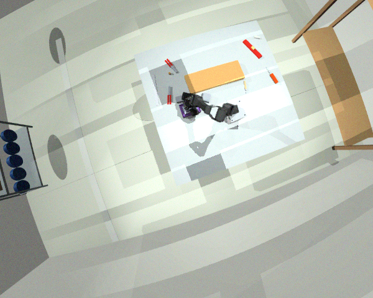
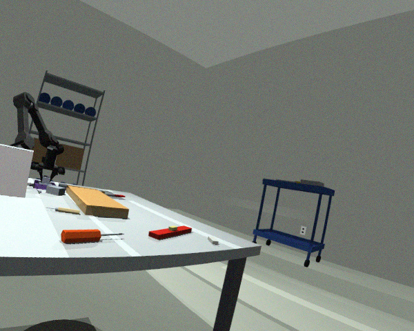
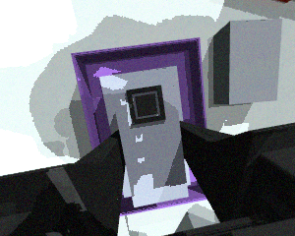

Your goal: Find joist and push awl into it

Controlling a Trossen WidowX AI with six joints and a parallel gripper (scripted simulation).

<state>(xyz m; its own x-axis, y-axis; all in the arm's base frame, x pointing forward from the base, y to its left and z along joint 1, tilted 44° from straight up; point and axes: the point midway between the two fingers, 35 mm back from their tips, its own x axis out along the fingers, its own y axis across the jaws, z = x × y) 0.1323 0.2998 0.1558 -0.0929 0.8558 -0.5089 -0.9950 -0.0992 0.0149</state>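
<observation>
My gripper tip is now 20 mm below the grey stud finder and 10 mm to the right of it. Also, from my gripper tip: awl 560 mm to the right, 50 mm ahead, 20 mm below; red level 760 mm to the right, 430 mm ahead, 20 mm below; purple tray 20 mm below, 10 mm to the right.
</observation>
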